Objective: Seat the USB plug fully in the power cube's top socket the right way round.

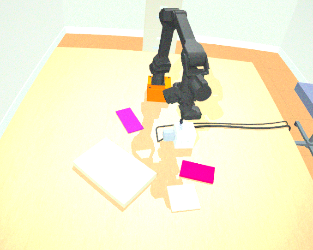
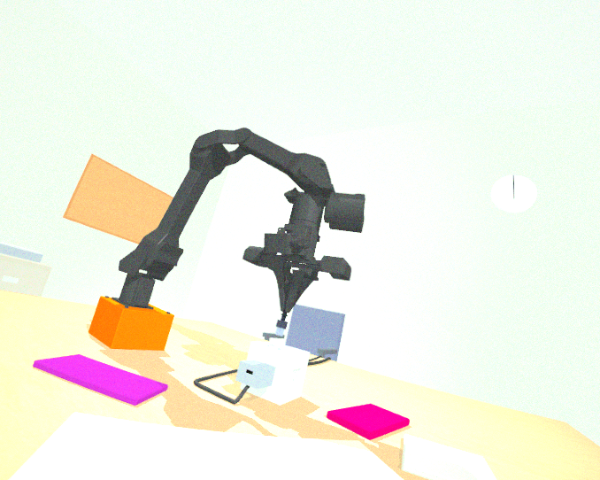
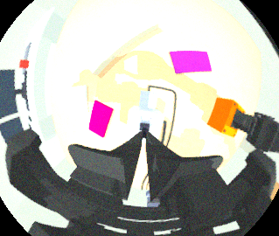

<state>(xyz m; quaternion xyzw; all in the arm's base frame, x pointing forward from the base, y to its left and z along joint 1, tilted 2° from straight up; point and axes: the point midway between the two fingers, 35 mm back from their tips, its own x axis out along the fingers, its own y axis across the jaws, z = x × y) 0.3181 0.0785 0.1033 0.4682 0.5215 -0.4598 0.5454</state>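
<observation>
My gripper tip is now 2 cm above the dark USB plug. Also, from my gripper tip: white square pad (26 cm ahead, 13 cm below); then purple flat slab (20 cm to the right, 13 cm below, 12 cm behind); then magenta slab (15 cm ahead, 13 cm below, 6 cm to the left).
</observation>
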